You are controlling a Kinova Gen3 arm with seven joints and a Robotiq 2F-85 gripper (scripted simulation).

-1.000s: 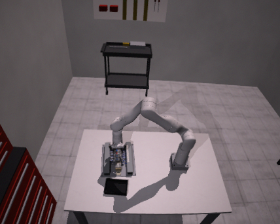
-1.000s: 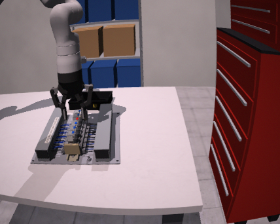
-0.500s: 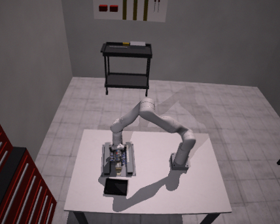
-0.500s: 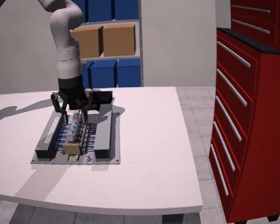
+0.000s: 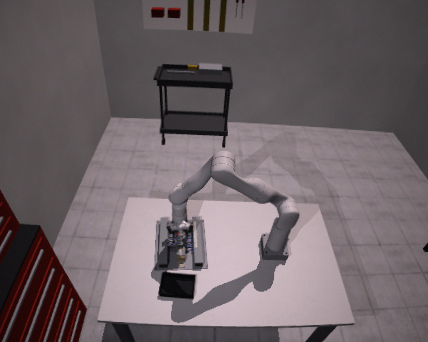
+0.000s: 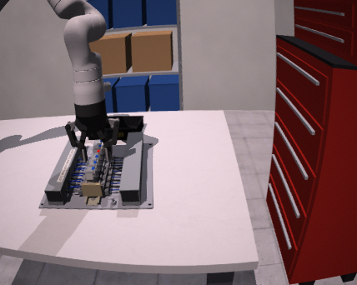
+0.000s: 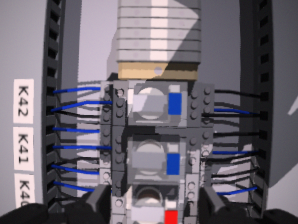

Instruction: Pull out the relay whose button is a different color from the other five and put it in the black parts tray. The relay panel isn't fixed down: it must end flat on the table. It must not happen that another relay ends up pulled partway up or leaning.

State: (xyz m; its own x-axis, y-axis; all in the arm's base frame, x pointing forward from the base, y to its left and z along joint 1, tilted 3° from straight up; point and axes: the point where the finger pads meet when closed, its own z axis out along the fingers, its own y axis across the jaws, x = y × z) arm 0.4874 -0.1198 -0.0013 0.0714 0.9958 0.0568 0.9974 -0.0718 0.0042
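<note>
The red-button relay is 10 mm below my hand. From my hand the other things lie so: black parts tray 40 mm ahead, 270 mm to the left, 40 mm below.
</note>
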